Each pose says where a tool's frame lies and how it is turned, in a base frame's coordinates. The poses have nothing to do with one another.
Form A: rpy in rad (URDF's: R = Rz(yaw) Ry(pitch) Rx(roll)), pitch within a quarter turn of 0, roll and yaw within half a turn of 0; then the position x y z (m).
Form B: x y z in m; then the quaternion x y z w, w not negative. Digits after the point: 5 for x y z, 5 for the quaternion.
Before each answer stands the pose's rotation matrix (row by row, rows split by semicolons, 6 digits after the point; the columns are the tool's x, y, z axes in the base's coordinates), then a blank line. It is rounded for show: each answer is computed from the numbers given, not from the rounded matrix.
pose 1, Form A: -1.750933 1.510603 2.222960 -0.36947 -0.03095 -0.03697
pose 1, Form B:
-0.036510 0.738400 -0.673373; 0.047811 -0.671760 -0.739224; -0.998189 -0.059184 -0.010778

-0.36947 -0.03095 -0.03697 0.64149 0.30640 -0.65144 0.26502
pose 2, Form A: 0.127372 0.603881 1.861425 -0.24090 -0.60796 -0.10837
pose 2, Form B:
-0.235874 -0.970972 -0.039699; 0.788619 -0.215126 0.576022; -0.567841 0.104561 0.816470

-0.24090 -0.60796 -0.10837 -0.20173 0.22599 0.75291 0.58427
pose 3, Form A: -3.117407 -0.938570 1.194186 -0.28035 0.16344 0.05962
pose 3, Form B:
0.217331 0.936819 0.274110; 0.549527 -0.349521 0.758851; 0.806714 -0.014291 -0.590769

-0.28035 0.16344 0.05962 -0.73444 -0.50594 -0.36791 0.26317
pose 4, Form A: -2.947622 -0.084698 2.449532 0.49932 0.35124 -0.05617
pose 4, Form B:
-0.767173 0.613603 -0.186915; 0.635838 0.765899 -0.095439; 0.084597 -0.192066 -0.977729

0.49932 0.35124 -0.05617 -0.33341 -0.93686 0.07672 0.07245
